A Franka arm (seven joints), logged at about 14 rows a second.
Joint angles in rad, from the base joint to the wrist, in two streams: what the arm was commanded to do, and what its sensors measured. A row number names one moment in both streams.
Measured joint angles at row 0:
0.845 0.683 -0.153 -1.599 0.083 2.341 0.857
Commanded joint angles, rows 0 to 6:
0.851 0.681 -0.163 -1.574 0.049 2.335 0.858
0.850 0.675 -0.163 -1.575 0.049 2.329 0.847
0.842 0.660 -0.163 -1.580 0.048 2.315 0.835
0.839 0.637 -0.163 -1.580 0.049 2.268 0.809
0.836 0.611 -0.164 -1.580 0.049 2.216 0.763
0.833 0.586 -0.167 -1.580 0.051 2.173 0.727
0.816 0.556 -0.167 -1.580 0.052 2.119 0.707
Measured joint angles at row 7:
0.839 0.626 -0.169 -1.577 0.061 2.219 0.758
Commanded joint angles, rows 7 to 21:
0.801 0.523 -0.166 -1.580 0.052 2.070 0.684
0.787 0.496 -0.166 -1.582 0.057 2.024 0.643
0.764 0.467 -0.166 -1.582 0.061 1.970 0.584
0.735 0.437 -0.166 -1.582 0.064 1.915 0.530
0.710 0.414 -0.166 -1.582 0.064 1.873 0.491
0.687 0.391 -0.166 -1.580 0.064 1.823 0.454
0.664 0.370 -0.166 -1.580 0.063 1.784 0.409
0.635 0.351 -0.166 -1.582 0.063 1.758 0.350
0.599 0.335 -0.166 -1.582 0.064 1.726 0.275
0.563 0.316 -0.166 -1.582 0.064 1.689 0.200
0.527 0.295 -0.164 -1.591 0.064 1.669 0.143
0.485 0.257 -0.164 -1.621 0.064 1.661 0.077
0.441 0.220 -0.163 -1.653 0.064 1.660 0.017
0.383 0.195 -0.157 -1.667 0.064 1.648 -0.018
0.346 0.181 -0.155 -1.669 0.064 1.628 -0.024
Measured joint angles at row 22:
0.419 0.258 -0.173 -1.607 0.061 1.652 0.022
